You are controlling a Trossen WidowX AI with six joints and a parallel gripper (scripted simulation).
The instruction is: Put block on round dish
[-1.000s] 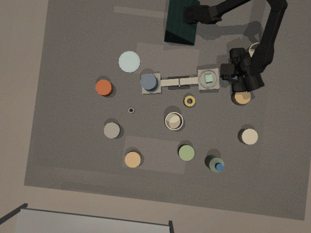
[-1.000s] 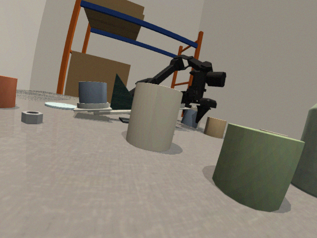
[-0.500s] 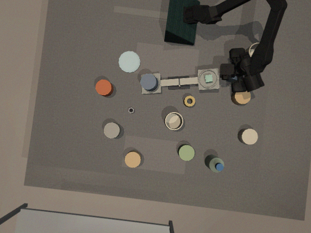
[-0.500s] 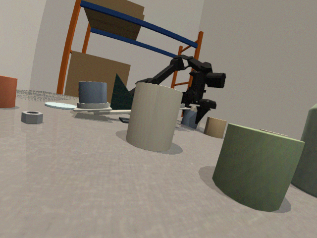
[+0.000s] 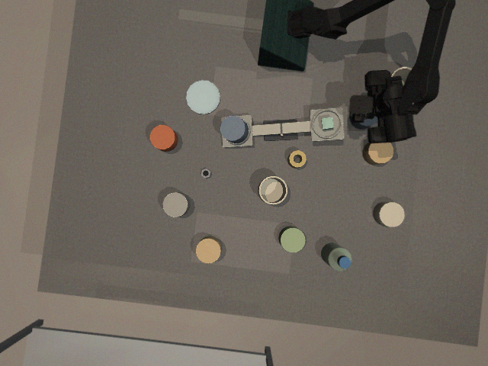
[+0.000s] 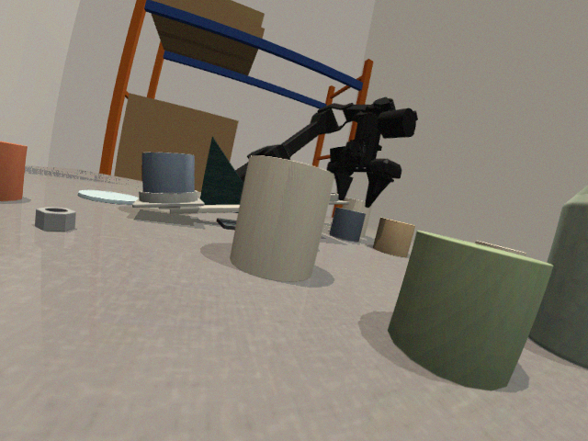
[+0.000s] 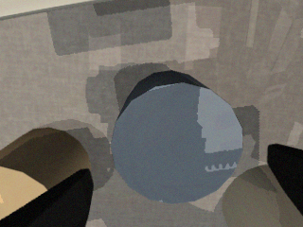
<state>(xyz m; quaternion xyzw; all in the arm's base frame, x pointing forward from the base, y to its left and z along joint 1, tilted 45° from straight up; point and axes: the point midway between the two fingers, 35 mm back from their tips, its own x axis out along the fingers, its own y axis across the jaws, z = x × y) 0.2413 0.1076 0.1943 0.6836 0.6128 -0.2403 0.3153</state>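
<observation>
Right now my gripper tip is 3 cm short of the mint-green block, 12 cm to the left of it and 1 cm below it. The rest, counted from my gripper tip: blue-grey cup 5 cm ahead, 40 cm to the right, 2 cm below; then green cup 35 cm ahead, 20 cm to the right, 4 cm below; then balance 4 cm ahead, 24 cm to the right, 4 cm below.
</observation>
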